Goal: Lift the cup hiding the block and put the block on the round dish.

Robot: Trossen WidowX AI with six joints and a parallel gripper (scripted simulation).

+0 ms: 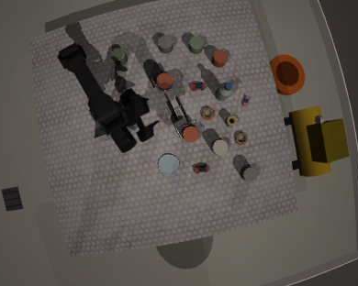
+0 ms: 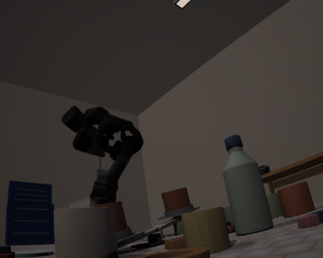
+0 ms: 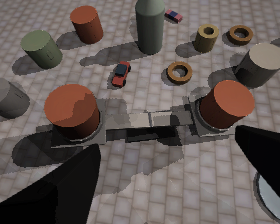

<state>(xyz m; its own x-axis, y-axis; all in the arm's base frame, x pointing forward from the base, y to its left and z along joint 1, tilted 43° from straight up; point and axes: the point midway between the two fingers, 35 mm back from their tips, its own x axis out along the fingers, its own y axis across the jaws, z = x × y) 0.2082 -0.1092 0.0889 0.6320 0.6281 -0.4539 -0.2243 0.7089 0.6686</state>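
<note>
The orange cup is 180 mm below my gripper tip, 130 mm to the right of it and 130 mm ahead of it. From my gripper tip the other things lie so: pale blue round dish (230 mm to the right, 230 mm below, 10 mm behind); bottle (320 mm ahead, 120 mm below, 40 mm to the left); cream cylinder (250 mm ahead, 200 mm below, 190 mm to the right).
</note>
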